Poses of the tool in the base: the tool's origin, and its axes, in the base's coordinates. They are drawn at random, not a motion.
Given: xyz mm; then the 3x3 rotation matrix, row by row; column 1 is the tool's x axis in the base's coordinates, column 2 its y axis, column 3 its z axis. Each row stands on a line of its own.
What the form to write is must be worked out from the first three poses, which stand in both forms.
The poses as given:
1:
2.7, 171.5, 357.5
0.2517, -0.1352, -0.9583
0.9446, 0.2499, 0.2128
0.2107, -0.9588, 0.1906
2:
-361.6, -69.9, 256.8
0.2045, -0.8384, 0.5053
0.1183, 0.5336, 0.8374
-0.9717, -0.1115, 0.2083
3:
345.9, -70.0, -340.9
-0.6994, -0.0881, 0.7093
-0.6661, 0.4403, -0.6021
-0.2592, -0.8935, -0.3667
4:
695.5, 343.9, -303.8
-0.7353, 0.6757, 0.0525
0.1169, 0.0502, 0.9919
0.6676, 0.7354, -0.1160
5:
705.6, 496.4, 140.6
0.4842, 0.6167, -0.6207
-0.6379, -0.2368, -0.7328
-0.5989, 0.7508, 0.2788
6:
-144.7, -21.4, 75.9
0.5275, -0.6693, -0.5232
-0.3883, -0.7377, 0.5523
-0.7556, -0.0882, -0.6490
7:
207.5, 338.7, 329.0
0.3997, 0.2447, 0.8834
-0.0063, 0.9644, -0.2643
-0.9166, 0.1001, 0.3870
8:
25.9, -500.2, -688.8
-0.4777, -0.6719, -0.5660
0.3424, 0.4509, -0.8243
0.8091, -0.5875, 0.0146
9:
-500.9, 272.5, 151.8
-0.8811, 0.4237, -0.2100
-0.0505, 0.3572, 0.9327
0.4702, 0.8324, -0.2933
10:
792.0, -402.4, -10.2
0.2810, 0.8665, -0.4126
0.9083, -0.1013, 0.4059
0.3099, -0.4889, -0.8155
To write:
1: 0.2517, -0.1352, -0.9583, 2.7; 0.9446, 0.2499, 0.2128, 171.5; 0.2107, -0.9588, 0.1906, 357.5; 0, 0, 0, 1
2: 0.2045, -0.8384, 0.5053, -361.6; 0.1183, 0.5336, 0.8374, -69.9; -0.9717, -0.1115, 0.2083, 256.8; 0, 0, 0, 1
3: -0.6994, -0.0881, 0.7093, 345.9; -0.6661, 0.4403, -0.6021, -70.0; -0.2592, -0.8935, -0.3667, -340.9; 0, 0, 0, 1
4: -0.7353, 0.6757, 0.0525, 695.5; 0.1169, 0.0502, 0.9919, 343.9; 0.6676, 0.7354, -0.1160, -303.8; 0, 0, 0, 1
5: 0.4842, 0.6167, -0.6207, 705.6; -0.6379, -0.2368, -0.7328, 496.4; -0.5989, 0.7508, 0.2788, 140.6; 0, 0, 0, 1
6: 0.5275, -0.6693, -0.5232, -144.7; -0.3883, -0.7377, 0.5523, -21.4; -0.7556, -0.0882, -0.6490, 75.9; 0, 0, 0, 1
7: 0.3997, 0.2447, 0.8834, 207.5; -0.0063, 0.9644, -0.2643, 338.7; -0.9166, 0.1001, 0.3870, 329.0; 0, 0, 0, 1
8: -0.4777, -0.6719, -0.5660, 25.9; 0.3424, 0.4509, -0.8243, -500.2; 0.8091, -0.5875, 0.0146, -688.8; 0, 0, 0, 1
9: -0.8811, 0.4237, -0.2100, -500.9; -0.0505, 0.3572, 0.9327, 272.5; 0.4702, 0.8324, -0.2933, 151.8; 0, 0, 0, 1
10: 0.2810, 0.8665, -0.4126, 792.0; 0.9083, -0.1013, 0.4059, -402.4; 0.3099, -0.4889, -0.8155, -10.2; 0, 0, 0, 1
